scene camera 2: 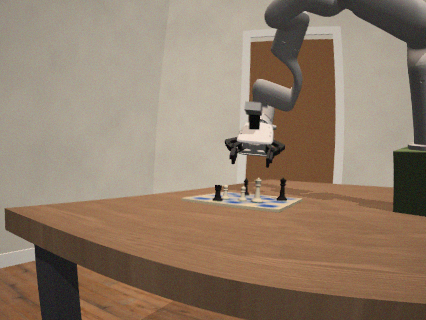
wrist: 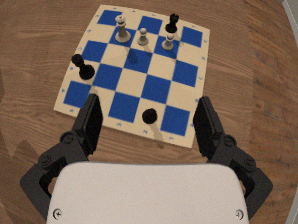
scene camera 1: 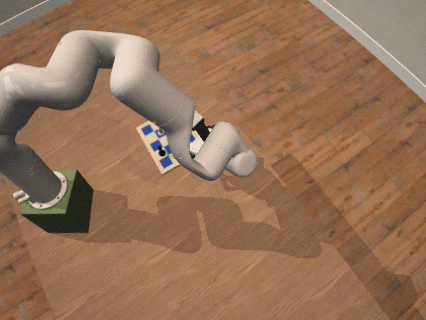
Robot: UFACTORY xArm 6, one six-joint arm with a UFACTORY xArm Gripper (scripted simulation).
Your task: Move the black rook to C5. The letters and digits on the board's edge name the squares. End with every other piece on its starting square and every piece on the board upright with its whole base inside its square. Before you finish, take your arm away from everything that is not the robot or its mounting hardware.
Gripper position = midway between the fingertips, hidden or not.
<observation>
In view: the gripper (scene camera 2: 249, 161) and a blue-and-cream chessboard (scene camera 2: 270, 203).
The blue-and-cream chessboard shows as well in the wrist view (wrist: 129, 78) and in scene camera 1 (scene camera 1: 148, 131). The gripper is seen too in the wrist view (wrist: 148, 106).
</observation>
